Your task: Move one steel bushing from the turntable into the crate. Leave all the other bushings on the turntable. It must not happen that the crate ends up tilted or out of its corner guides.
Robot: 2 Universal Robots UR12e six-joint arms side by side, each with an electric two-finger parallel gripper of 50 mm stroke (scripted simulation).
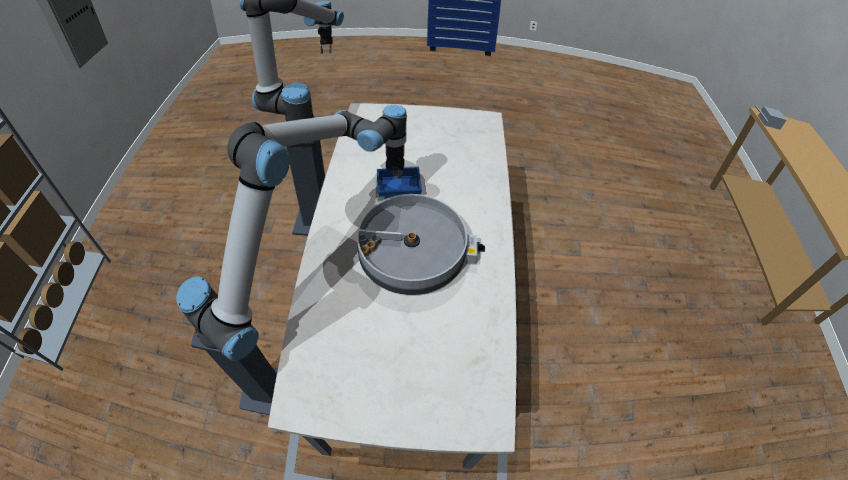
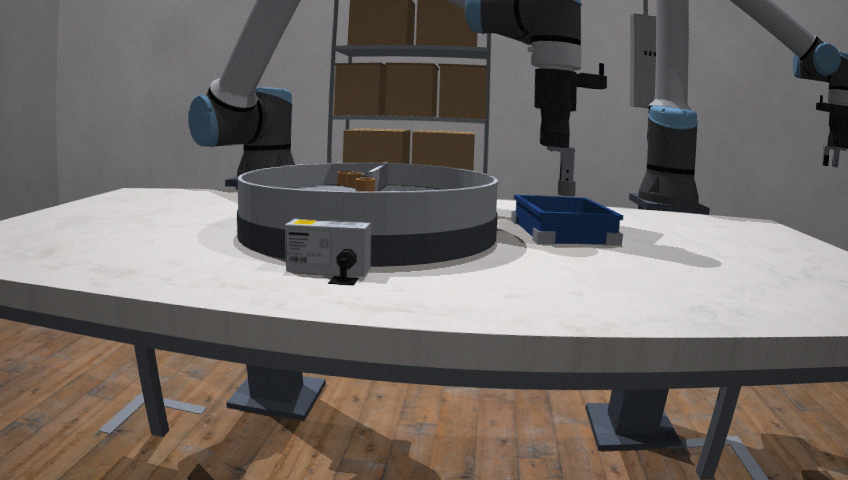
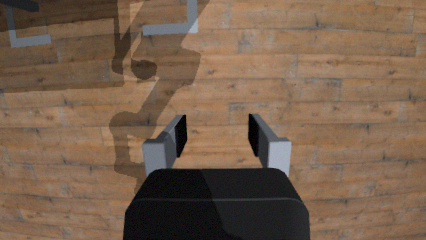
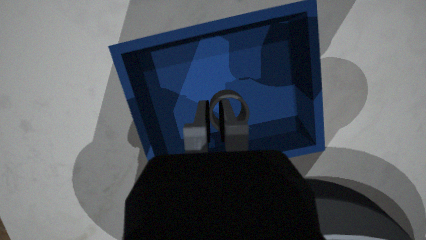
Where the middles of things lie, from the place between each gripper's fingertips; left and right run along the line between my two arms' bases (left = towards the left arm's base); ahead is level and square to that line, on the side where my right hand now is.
Labels:
Right now my right hand is 10 mm short of the blue crate (image 2: 590,226) and 80 mm above it.
My left hand is 64 cm short of the blue crate, 97 cm to the left of it and 15 cm above it.

